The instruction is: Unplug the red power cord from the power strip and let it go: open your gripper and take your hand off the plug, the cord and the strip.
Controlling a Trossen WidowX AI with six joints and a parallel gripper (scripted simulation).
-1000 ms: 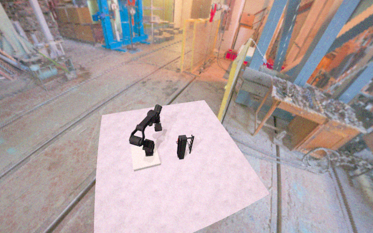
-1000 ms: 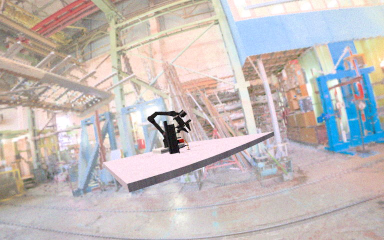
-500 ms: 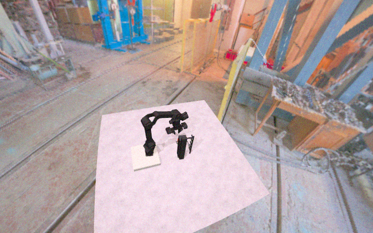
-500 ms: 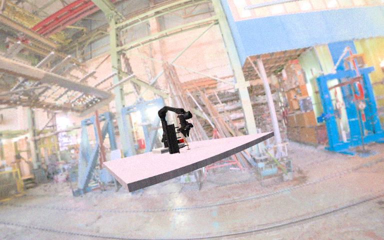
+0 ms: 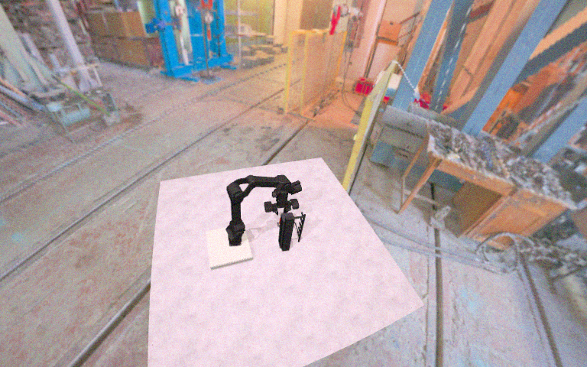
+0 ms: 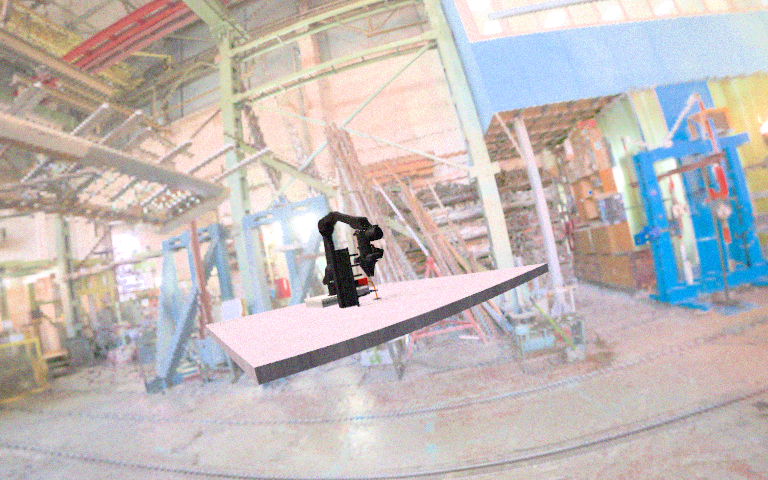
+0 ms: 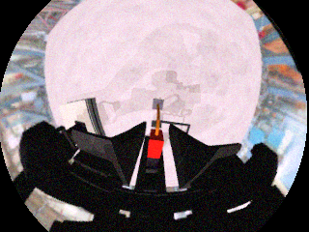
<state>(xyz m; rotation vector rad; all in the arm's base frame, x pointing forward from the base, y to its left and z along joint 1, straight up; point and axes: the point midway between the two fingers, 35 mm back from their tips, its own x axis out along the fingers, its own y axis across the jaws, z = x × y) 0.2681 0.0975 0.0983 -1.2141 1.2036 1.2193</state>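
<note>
My gripper tip is now 7 cm to the left of the red plug, 1 cm short of it and 1 cm above it.
</note>
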